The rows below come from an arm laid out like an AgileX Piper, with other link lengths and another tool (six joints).
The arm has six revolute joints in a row. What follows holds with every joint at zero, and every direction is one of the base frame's.
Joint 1 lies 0.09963 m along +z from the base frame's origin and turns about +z.
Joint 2 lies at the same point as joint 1 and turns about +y.
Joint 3 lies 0.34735 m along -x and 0.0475 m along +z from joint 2 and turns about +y.
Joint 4 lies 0.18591 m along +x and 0.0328 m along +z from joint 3 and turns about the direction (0.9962, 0, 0.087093).
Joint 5 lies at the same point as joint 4 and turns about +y.
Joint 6 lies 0.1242 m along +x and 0.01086 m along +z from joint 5 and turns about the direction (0.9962, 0, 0.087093).
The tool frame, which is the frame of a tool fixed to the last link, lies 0.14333 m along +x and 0.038 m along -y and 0.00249 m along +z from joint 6; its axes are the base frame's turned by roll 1.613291, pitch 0.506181 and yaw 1.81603 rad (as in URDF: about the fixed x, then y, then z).
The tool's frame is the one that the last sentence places.
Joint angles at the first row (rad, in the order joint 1, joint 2, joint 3, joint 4, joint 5, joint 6):
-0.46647 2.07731 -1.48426 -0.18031 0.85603 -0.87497
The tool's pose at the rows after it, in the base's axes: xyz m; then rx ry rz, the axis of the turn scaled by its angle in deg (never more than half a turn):
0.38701 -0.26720 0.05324 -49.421 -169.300 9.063
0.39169 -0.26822 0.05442 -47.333 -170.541 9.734
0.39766 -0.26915 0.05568 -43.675 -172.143 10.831
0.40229 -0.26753 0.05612 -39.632 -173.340 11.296
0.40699 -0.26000 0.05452 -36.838 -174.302 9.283
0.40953 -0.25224 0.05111 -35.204 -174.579 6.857
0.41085 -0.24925 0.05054 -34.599 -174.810 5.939
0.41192 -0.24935 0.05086 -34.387 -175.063 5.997
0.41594 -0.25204 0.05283 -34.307 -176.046 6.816
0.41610 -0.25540 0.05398 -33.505 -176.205 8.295
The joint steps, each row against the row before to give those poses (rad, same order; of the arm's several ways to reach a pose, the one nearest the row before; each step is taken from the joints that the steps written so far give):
-0.00001 0.00368 -0.00303 0.00180 -0.00136 -0.00499
0.00001 0.00042 -0.00069 0.00000 -0.01448 -0.02591
-0.00001 0.00076 0.00003 -0.00001 -0.01805 -0.04413
0.00001 0.00003 -0.00005 0.00986 -0.00905 -0.05307
-0.00001 -0.00001 0.00000 0.04210 -0.00208 -0.05505
0.00000 0.00319 0.00001 0.04074 0.00453 -0.03964
0.00002 -0.00001 0.00001 0.01621 0.00090 -0.01551
-0.00001 -0.00001 0.00003 0.00136 -0.00378 -0.00357
0.00000 0.00002 -0.00001 -0.00514 -0.01873 0.00001
0.00000 -0.00002 0.00002 -0.01810 -0.00525 0.00000

